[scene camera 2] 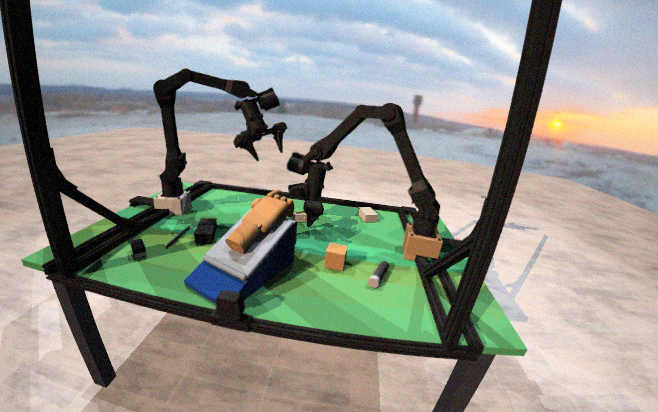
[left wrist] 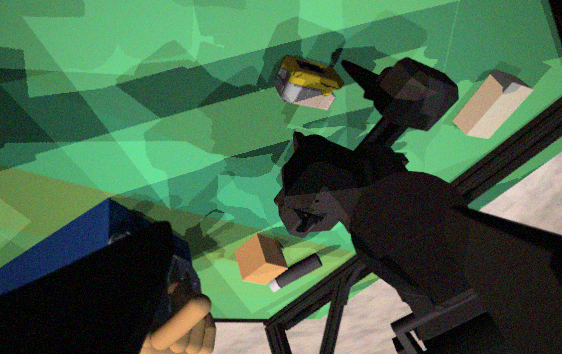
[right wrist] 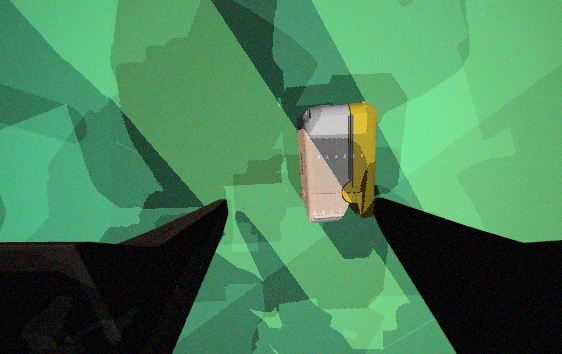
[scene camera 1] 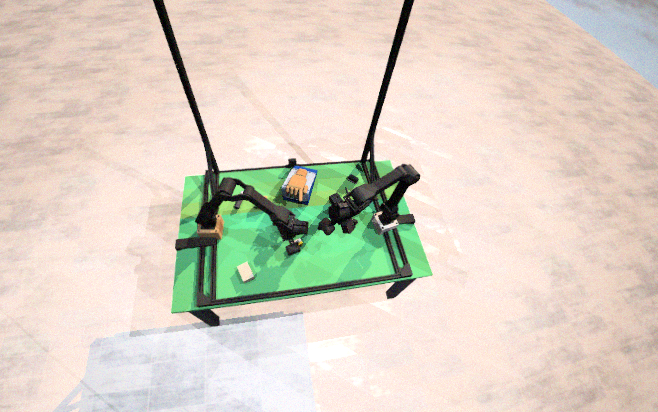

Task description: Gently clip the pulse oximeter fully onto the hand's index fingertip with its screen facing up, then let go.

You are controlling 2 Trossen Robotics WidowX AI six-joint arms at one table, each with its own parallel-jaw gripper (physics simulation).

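Frame: origin at the left arm's base, x down, y ahead, z right, level; millimetres.
Seen in the pictures: left gripper, fingertip midpoint: (scene camera 2: 270,156) (left wrist: 309,227); right gripper, fingertip midpoint: (scene camera 2: 307,220) (left wrist: 319,99) (right wrist: 300,205) (scene camera 1: 290,243); left arm's base, link origin: (scene camera 2: 172,194) (scene camera 1: 386,219); right arm's base, link origin: (scene camera 2: 424,231) (scene camera 1: 208,223).
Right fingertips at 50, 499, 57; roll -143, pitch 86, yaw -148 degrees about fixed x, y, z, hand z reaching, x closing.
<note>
Pixels of each thing's top centre, then the offset from my right fingertips to it, as dx, dy, dz.
- yellow-and-white pulse oximeter, top centre: (right wrist: 344,169) (left wrist: 314,92) (scene camera 2: 300,212) (scene camera 1: 296,242) -23, -28, -15
- orange cube, top centre: (left wrist: 265,274) (scene camera 2: 337,248) -42, +65, +267
- dark cylinder, top centre: (left wrist: 297,279) (scene camera 2: 380,268) -19, +171, +327
- pale block, top centre: (left wrist: 499,112) (scene camera 2: 368,210) (scene camera 1: 245,271) -22, +237, -74
- black block, top centre: (scene camera 2: 205,225) (scene camera 1: 338,201) -27, -317, +135
- pen, top centre: (scene camera 2: 177,235) -1, -397, +162
The yellow-and-white pulse oximeter (scene camera 1: 299,242) (scene camera 2: 300,216) (left wrist: 307,80) (right wrist: 337,160) appears to lie on its side on the green table; its dark screen shows in the left wrist view. My right gripper (scene camera 2: 311,210) (right wrist: 300,205) is open and low over it, one finger on either side, the right-hand fingertip in its wrist view close to the yellow half. My left gripper (scene camera 1: 338,228) (scene camera 2: 269,155) is open and empty, high above the table. The tan hand (scene camera 1: 300,181) (scene camera 2: 265,215) (left wrist: 181,324) rests palm down on a sloped stand, index finger extended, nothing on it.
The blue stand (scene camera 1: 313,187) (scene camera 2: 277,262) is at the table's back in scene camera 1. An orange cube (scene camera 2: 335,257) (left wrist: 261,260), a dark cylinder (scene camera 2: 379,274) (left wrist: 296,272), a pale block (scene camera 1: 245,272) (scene camera 2: 368,214) (left wrist: 492,105), a black block (scene camera 2: 205,231) and a pen (scene camera 2: 178,236) lie around.
</note>
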